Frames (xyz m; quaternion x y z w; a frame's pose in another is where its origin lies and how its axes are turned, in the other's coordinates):
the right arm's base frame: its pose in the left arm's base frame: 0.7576 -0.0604 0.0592 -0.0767 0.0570 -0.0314 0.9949
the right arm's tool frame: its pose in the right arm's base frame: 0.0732 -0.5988 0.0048 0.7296 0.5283 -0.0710 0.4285
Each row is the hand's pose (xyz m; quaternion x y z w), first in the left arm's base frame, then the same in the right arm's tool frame.
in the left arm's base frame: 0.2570 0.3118 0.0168 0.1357 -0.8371 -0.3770 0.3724
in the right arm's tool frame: 0.4439 -0.5901 -0.8374 -0.1341 0.8144 -0.5537 0.1107
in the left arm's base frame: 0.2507 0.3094 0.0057 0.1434 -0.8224 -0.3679 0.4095
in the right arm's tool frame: 0.4478 -0.6007 -0.8310 -0.1042 0.8194 -0.5576 0.0825
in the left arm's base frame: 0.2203 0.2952 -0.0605 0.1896 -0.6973 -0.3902 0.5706
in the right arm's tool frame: 0.4739 -0.6574 -0.7909 0.0022 -0.8552 0.5102 0.0916
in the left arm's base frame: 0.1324 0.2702 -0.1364 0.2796 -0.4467 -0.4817 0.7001
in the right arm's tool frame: 0.4775 -0.7690 -0.7504 -0.0426 -0.8596 0.3607 0.3593
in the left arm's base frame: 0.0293 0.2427 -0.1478 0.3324 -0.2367 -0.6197 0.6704
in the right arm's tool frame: 0.4281 -0.8642 -0.7462 0.0392 -0.8382 0.1730 0.5157
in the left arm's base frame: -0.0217 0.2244 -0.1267 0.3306 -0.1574 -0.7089 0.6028
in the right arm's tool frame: 0.3820 -0.8987 -0.7548 0.1194 -0.8305 0.0647 0.5402
